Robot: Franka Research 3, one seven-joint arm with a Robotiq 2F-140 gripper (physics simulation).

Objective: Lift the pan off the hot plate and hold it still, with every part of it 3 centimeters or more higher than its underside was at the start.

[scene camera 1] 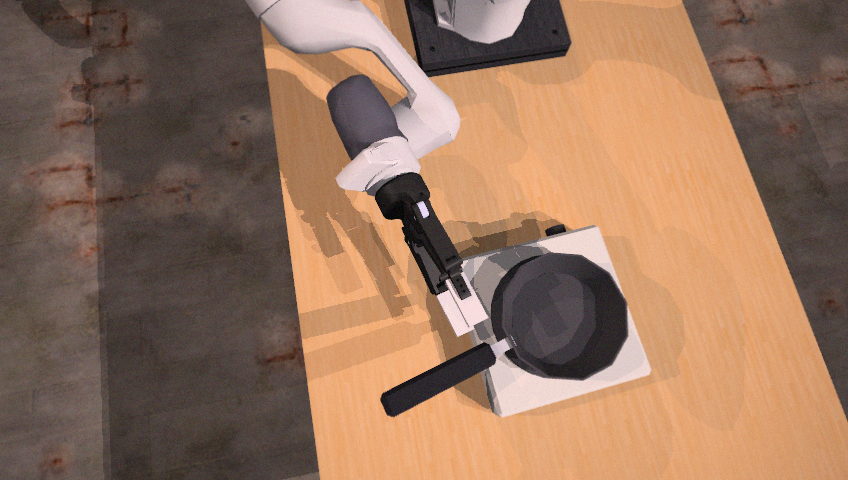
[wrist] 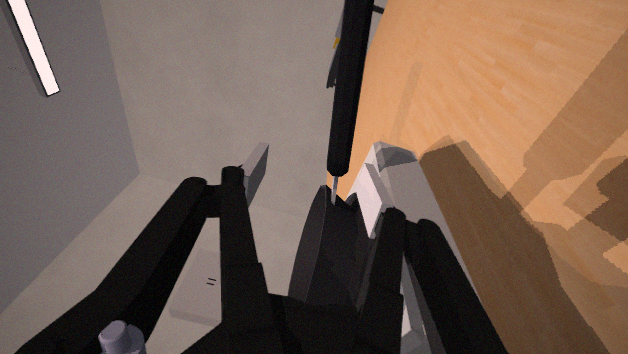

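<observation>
The dark pan (scene camera 1: 559,315) (wrist: 337,250) sits on the white hot plate (scene camera 1: 520,399) (wrist: 412,187). Its black handle (scene camera 1: 438,380) (wrist: 348,90) sticks out past the plate's edge, toward the lower left in the scene view, joined to the pan by a short metal neck (scene camera 1: 501,347) (wrist: 334,190). My gripper (scene camera 1: 462,316) (wrist: 314,167) is open, with nothing between its pads. In the scene view its fingertips are over the hot plate's left edge, just short of the neck. In the wrist view the neck and handle show between and beyond the spread fingers.
The wooden table (scene camera 1: 672,154) (wrist: 475,90) carries the hot plate. A black knob (scene camera 1: 555,229) sticks out from the plate's far side. The robot's black base (scene camera 1: 493,59) is at the table's far end. The table's left edge runs near the handle's free end.
</observation>
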